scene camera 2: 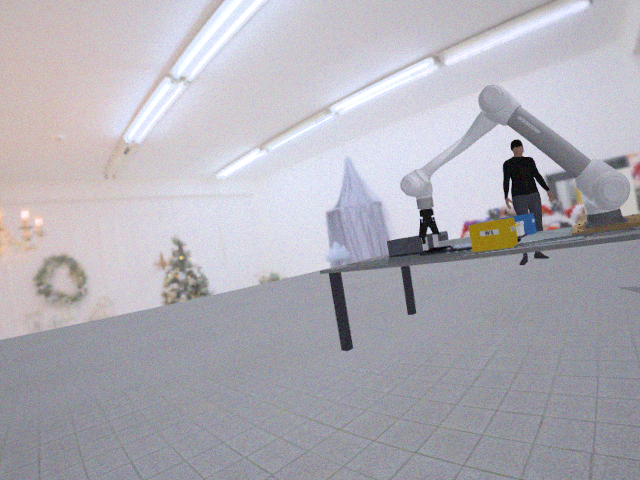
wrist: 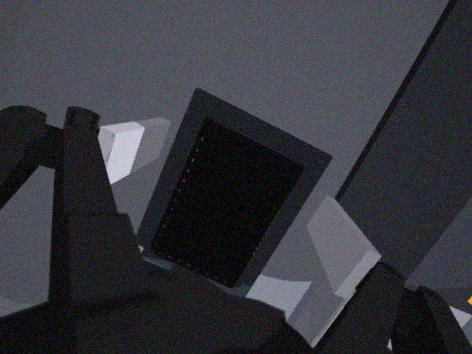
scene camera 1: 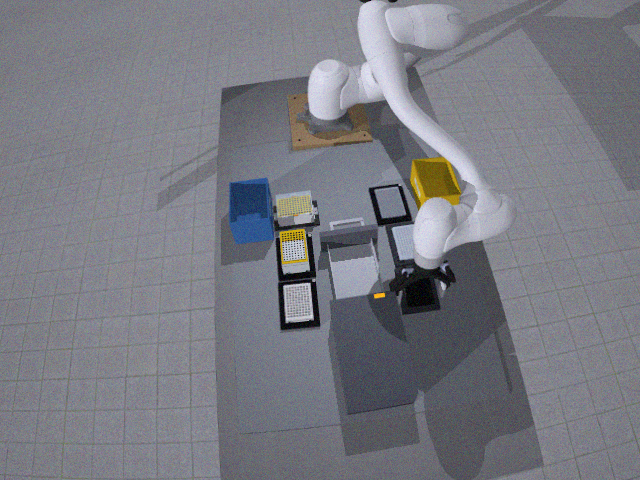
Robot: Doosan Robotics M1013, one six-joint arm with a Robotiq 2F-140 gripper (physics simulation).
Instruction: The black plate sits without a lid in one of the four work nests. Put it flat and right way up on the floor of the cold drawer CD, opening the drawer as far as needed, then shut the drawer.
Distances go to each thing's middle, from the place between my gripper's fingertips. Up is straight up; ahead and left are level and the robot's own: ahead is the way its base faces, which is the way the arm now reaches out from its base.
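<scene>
Black plate (wrist: pixel 231 188): 10 mm below my hand, 40 mm behind it. Yellow-and-white rack (scene camera 1: pixel 294 252): 20 mm above my hand, 230 mm behind it, 360 mm to the right of it. Going by their middles, the black plate is the nearest to my hand of the things named here.
</scene>
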